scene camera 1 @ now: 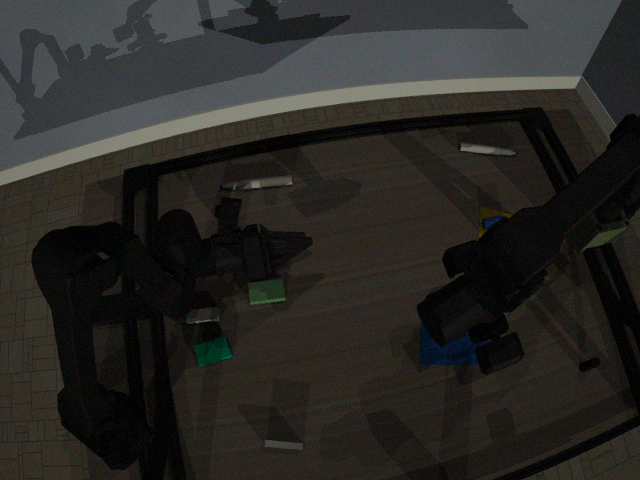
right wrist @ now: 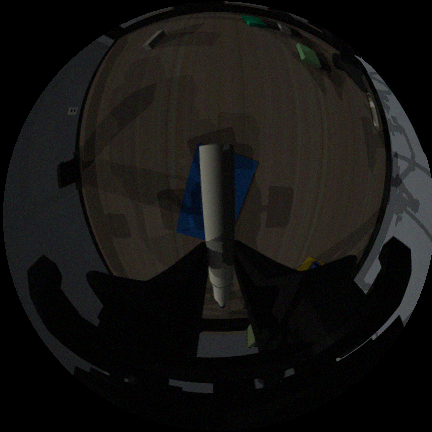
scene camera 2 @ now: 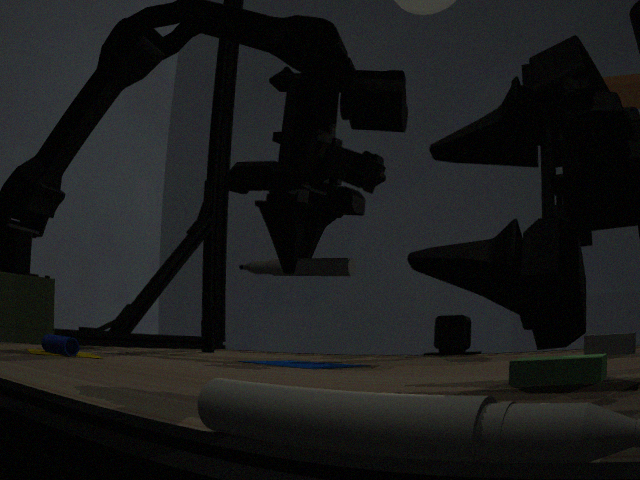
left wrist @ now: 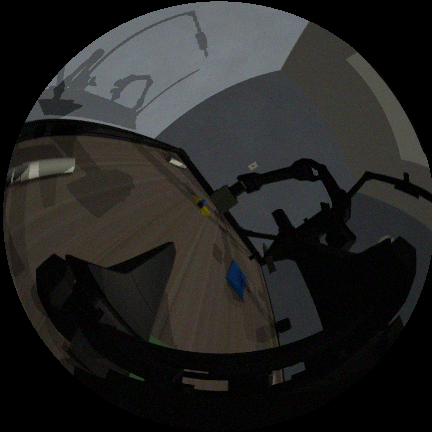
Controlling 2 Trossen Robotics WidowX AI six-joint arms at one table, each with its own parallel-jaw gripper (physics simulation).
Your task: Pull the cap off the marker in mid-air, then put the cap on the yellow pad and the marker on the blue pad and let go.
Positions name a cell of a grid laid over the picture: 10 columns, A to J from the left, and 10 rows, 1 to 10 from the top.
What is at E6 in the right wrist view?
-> A blue pad.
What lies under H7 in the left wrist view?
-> The left gripper.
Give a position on a light green block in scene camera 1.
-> E7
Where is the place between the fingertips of the left gripper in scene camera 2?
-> At G5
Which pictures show the right gripper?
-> Scene camera 1, the right wrist view, scene camera 2 and the left wrist view: all of them.
